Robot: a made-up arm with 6 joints. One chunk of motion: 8 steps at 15 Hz.
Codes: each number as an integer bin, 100 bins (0 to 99) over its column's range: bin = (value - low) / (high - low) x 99, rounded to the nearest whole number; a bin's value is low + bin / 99 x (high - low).
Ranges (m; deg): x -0.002..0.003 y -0.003..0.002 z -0.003..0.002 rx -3.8..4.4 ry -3..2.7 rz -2.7..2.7
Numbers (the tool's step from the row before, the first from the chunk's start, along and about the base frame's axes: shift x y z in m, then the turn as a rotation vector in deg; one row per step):
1: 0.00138 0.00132 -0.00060 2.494 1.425 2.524
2: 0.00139 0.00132 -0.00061 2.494 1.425 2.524
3: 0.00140 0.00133 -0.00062 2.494 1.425 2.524
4: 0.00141 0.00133 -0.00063 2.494 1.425 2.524
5: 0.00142 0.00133 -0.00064 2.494 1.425 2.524
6: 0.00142 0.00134 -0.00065 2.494 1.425 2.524
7: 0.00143 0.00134 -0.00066 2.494 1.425 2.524
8: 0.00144 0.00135 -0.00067 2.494 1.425 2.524
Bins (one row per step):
1: 67 86 48 76 77 96
2: 67 86 47 76 77 96
3: 67 86 47 76 77 96
4: 68 86 47 76 77 96
5: 68 86 47 76 77 96
6: 68 86 47 76 77 96
7: 68 86 46 76 77 96
8: 68 86 46 76 77 96

